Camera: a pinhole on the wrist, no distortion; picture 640 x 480 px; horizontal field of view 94.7 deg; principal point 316.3 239.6 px. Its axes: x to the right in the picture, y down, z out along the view. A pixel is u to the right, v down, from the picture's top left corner.
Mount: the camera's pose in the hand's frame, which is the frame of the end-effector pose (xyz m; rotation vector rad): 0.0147 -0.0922 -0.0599 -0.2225 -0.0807 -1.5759
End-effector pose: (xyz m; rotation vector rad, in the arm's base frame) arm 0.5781 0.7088 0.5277 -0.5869 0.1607 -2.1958
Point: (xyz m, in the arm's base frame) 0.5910 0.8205 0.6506
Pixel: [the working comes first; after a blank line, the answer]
In the camera's frame: 0.0435 -0.0789 0.1722

390.8 104.6
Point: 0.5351 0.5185 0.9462
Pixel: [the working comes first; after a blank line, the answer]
In the camera's frame: 0.0203 0.2655 0.4224

330.5 424.8
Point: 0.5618 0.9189 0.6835
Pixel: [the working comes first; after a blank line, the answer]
In the camera's frame: 0.1403 -0.1264 0.1732

555.0 24.5
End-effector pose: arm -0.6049 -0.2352 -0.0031 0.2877 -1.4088 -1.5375
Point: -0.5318 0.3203 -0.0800
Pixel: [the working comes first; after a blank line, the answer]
In the camera's frame: -0.0876 -0.5385 0.3046

outside the picture
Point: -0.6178 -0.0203 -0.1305
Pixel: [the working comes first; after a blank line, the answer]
In the camera's frame: 0.0198 -0.2413 0.1429

outside the picture
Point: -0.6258 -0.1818 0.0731
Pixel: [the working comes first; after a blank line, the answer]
In the camera's frame: -0.1280 -0.0278 0.1564

75.0 187.2
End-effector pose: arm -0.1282 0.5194 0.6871 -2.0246 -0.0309 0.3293
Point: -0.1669 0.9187 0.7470
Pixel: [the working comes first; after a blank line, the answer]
In the camera's frame: 0.2128 -0.0313 0.3564

492.3 213.7
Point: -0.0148 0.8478 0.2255
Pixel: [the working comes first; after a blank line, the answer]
In the camera's frame: -0.2282 0.1959 0.5887

202.0 337.7
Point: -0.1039 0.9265 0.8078
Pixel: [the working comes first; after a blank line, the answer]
In the camera's frame: 0.2695 0.0215 0.3148

568.7 259.7
